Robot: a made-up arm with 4 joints.
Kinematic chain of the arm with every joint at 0, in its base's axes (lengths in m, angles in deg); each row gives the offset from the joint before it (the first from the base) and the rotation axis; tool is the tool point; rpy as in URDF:
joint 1: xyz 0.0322 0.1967 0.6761 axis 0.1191 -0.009 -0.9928
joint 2: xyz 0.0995 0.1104 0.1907 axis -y
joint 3: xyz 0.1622 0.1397 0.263 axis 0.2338 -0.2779 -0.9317
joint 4: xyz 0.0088 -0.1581 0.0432 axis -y
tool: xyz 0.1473 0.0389 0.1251 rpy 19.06 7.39 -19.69
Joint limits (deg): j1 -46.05..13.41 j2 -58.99..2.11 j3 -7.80..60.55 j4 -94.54..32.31
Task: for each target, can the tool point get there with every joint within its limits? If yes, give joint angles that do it. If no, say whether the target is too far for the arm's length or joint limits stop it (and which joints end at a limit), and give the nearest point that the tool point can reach.
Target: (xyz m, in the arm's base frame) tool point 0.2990 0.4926 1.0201
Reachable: yes | joints -40.31 -18.10 48.63 -56.03
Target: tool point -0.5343 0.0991 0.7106
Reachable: no: joint limits stop it (at a limit: joint 1, joint 2, joint 3, joint 4) | nearest point 0.1744 0.4867 0.7663 | short by 0.810 m
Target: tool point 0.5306 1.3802 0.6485
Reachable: no: too far | nearest point 0.3704 0.7821 0.7866 | short by 0.634 m
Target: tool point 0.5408 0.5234 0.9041
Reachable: yes | joints -20.76 -38.72 4.01 -29.59
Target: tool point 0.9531 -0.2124 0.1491
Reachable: no: too far | nearest point 0.6233 0.2100 0.7180 | short by 0.782 m
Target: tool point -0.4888 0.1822 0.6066
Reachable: no: joint limits stop it (at a limit: joint 1, joint 2, joint 3, joint 4) | nearest point 0.1744 0.4867 0.7663 | short by 0.747 m
